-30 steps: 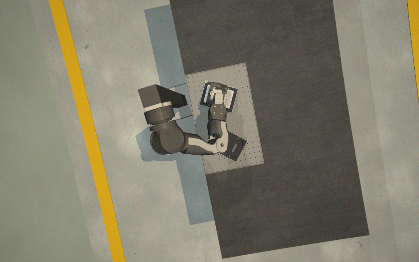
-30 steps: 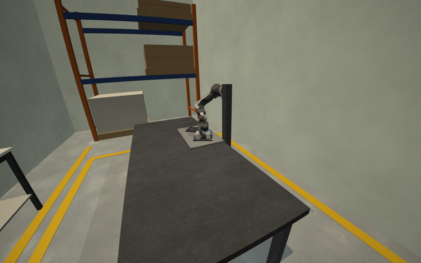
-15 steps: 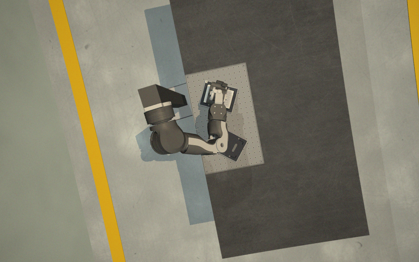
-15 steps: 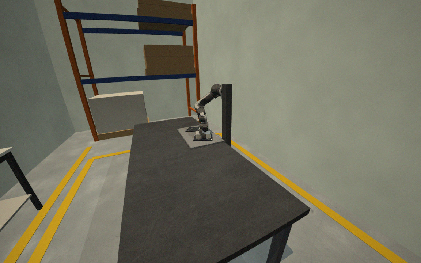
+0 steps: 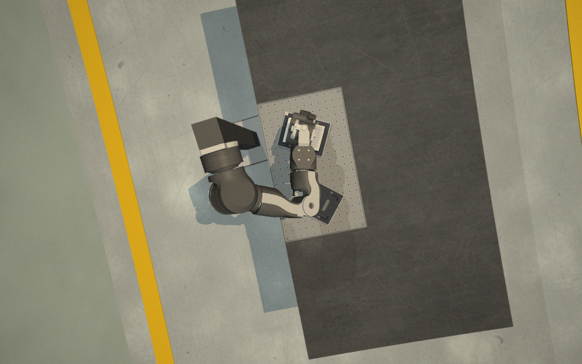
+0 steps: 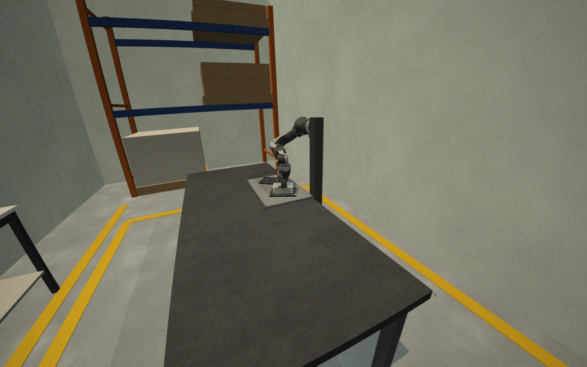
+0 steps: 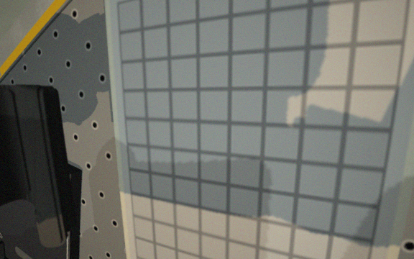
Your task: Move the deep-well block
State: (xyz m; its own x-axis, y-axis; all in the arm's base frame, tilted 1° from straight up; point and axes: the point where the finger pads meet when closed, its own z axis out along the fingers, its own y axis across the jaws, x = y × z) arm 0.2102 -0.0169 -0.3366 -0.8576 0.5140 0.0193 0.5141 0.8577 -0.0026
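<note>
Right now the cream 96-well deep-well block is 2 cm below my hand. Round my hand: A1 corner mark: 14 cm to the right, 5 cm below, 4 cm behind.
</note>
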